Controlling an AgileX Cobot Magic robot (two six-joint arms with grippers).
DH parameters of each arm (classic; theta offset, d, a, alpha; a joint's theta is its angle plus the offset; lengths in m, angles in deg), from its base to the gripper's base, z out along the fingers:
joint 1: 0 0.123 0 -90
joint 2: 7.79 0 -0.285 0
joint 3: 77.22 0 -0.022 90
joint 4: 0 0.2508 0 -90
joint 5: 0 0 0.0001 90
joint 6: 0 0.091 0 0
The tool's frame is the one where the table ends.
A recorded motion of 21 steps. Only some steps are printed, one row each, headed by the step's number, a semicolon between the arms.
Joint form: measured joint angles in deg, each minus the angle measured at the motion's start. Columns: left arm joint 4, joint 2, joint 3, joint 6, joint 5, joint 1; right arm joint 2, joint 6, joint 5, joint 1, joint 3, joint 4.
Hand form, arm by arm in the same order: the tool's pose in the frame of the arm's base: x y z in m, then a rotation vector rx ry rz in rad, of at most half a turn. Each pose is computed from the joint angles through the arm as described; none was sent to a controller.
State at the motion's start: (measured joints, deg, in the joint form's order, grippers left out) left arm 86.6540 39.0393 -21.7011 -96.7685 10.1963 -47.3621; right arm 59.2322 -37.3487 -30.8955 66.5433 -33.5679 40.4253
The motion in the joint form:
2: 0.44 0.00 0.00 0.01 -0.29 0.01; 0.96 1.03 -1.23 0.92 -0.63 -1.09
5: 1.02 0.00 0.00 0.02 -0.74 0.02; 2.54 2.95 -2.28 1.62 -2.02 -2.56
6: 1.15 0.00 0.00 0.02 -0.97 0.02; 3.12 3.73 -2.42 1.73 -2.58 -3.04
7: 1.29 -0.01 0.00 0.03 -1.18 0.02; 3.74 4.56 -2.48 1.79 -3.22 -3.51
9: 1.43 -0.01 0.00 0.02 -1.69 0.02; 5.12 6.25 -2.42 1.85 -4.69 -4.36
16: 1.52 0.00 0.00 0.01 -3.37 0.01; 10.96 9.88 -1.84 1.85 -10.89 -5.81
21: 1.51 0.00 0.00 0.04 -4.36 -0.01; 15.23 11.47 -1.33 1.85 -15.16 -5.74
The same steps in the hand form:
2: 0.1078 -0.0939 0.2788 0.4688 1.7654 -0.5555; 0.1128 0.1920 0.3251 -0.6163 1.3972 0.6706
5: 0.1075 -0.0944 0.2789 0.4827 1.7597 -0.5556; 0.1130 0.1998 0.3289 -0.6104 1.3801 0.6939
6: 0.1072 -0.0947 0.2790 0.4875 1.7583 -0.5577; 0.1134 0.2027 0.3302 -0.6077 1.3776 0.7034
7: 0.1070 -0.0950 0.2790 0.4922 1.7566 -0.5592; 0.1140 0.2057 0.3317 -0.6044 1.3761 0.7136
9: 0.1065 -0.0956 0.2791 0.5005 1.7546 -0.5656; 0.1157 0.2123 0.3347 -0.5975 1.3760 0.7350
16: 0.1048 -0.0977 0.2791 0.5235 1.7513 -0.5904; 0.1250 0.2398 0.3442 -0.5804 1.3842 0.7837
21: 0.1038 -0.0989 0.2791 0.5368 1.7493 -0.6056; 0.1324 0.2595 0.3471 -0.5680 1.4017 0.8077

